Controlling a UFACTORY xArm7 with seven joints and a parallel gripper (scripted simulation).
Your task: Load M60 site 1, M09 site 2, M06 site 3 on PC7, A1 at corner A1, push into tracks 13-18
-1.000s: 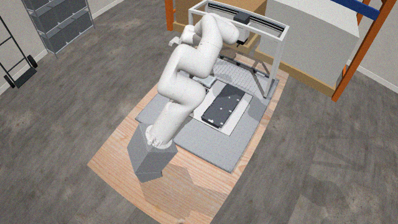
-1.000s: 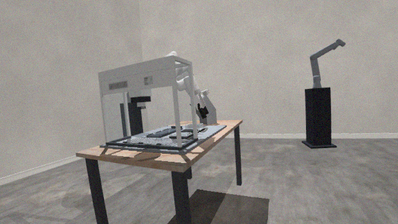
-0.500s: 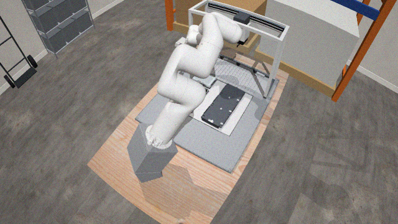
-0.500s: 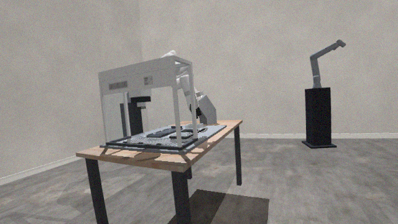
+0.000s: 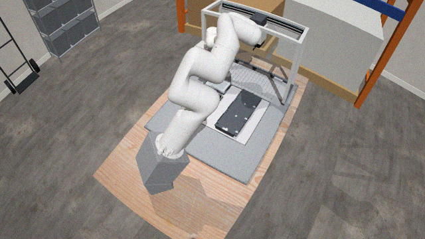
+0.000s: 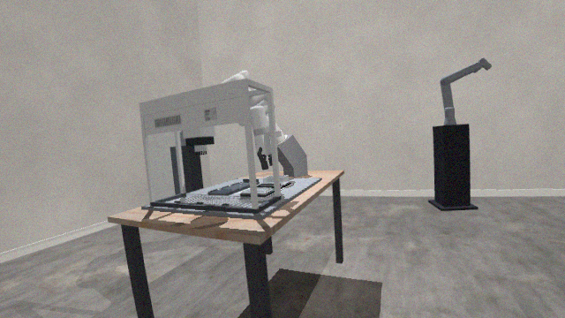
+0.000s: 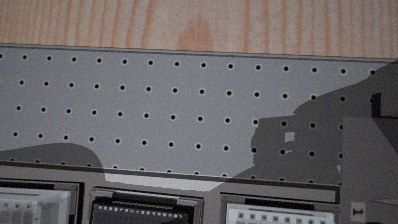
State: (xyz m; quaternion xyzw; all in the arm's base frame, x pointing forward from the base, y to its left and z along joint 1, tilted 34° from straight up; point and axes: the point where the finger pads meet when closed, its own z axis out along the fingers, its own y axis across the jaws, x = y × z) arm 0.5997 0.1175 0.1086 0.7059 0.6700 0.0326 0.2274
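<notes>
My hand is 10 mm short of the clear plate, 70 mm to the left of it and 120 mm above it. Also, from my hand: white apron: 140 mm behind, 170 mm to the right, 140 mm below; then 96-well plate M06: 210 mm behind, 20 mm to the right, 110 mm below; then deep-well block M09: 100 mm behind, 50 mm to the right, 120 mm below.
</notes>
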